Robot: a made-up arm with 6 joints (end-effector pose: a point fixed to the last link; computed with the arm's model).
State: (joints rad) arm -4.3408 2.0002 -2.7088 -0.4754 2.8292 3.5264
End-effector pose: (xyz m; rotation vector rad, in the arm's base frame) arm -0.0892 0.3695 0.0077 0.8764 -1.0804 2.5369
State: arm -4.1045 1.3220 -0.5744 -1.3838 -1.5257 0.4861
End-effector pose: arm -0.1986 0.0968 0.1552 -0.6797 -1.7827 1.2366
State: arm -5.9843 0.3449 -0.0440 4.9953 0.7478 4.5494
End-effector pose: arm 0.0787 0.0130 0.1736 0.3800 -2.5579 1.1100
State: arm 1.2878 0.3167 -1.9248 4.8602 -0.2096 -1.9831
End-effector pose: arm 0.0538 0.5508 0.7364 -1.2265 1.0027 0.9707
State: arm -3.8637 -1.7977 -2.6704 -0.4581 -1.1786 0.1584
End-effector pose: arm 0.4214 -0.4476 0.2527 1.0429 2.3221 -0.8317
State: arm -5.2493 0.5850 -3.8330 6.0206 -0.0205 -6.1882
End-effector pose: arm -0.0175 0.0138 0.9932 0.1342 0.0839 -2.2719
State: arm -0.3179 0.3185 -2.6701 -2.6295 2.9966 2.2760
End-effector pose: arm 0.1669 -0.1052 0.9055 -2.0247 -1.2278 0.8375
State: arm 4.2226 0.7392 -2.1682 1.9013 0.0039 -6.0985
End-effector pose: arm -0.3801 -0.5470 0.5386 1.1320 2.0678 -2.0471
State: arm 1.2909 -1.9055 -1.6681 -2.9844 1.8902 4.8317
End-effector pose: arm -0.1523 -0.6017 0.5863 2.2930 -0.3289 0.0671
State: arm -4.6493 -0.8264 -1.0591 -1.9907 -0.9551 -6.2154
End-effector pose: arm -0.1301 0.1124 0.7265 1.3487 -1.6861 -1.8257
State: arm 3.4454 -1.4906 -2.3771 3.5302 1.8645 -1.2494
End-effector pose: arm 0.6220 0.2448 0.6066 -1.8592 -2.2785 -0.9650
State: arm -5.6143 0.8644 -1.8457 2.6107 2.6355 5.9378
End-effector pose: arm 0.4123 0.4059 0.5232 -0.0932 -0.5905 0.7083
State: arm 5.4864 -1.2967 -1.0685 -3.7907 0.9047 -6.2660
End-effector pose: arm 0.0044 0.0232 0.8995 -0.5207 0.0822 -1.1956
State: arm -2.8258 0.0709 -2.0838 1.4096 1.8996 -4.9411
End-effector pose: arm -0.3239 -0.2378 0.8633 0.4051 1.9664 -1.0997
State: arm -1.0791 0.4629 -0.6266 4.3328 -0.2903 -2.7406
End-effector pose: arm 0.2186 -0.1920 0.2217 -0.6990 2.7812 0.0214
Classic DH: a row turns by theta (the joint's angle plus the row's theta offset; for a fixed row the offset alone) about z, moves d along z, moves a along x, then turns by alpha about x. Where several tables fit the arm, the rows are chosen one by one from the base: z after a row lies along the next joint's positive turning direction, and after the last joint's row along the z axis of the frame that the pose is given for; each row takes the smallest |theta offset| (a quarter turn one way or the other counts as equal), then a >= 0, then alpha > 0; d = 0 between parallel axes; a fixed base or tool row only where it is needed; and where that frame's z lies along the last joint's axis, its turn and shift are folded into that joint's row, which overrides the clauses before.
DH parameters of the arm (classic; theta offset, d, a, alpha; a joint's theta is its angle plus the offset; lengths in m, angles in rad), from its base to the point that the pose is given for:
joint 1: 0 0.379 0 -1.5708
joint 2: -1.3835 0 0.2901 0
joint 3: 1.3835 0 0.073 -1.5708
joint 4: 0 0.321 0 1.5708
joint 5: 0 0 0.083 -1.5708
joint 6: 0 0.106 0 0

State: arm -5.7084 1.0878 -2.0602 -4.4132 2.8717 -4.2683
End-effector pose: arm 0.3934 0.3781 0.4145 1.1990 -0.0536 -2.3268
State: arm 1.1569 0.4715 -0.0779 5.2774 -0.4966 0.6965
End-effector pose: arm -0.0302 0.1906 0.2090 -2.1497 -1.7798 0.3965
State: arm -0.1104 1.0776 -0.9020 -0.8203 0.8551 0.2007
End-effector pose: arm 0.2486 -0.0463 0.0104 2.4279 0.7106 -1.2777
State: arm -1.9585 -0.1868 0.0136 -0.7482 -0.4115 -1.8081
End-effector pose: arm -0.0100 -0.2378 0.3175 2.4705 0.7952 -0.1110
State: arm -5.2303 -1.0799 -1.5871 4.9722 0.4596 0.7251
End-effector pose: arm -0.0676 -0.0652 1.0003 -1.0010 -0.1787 -2.6186
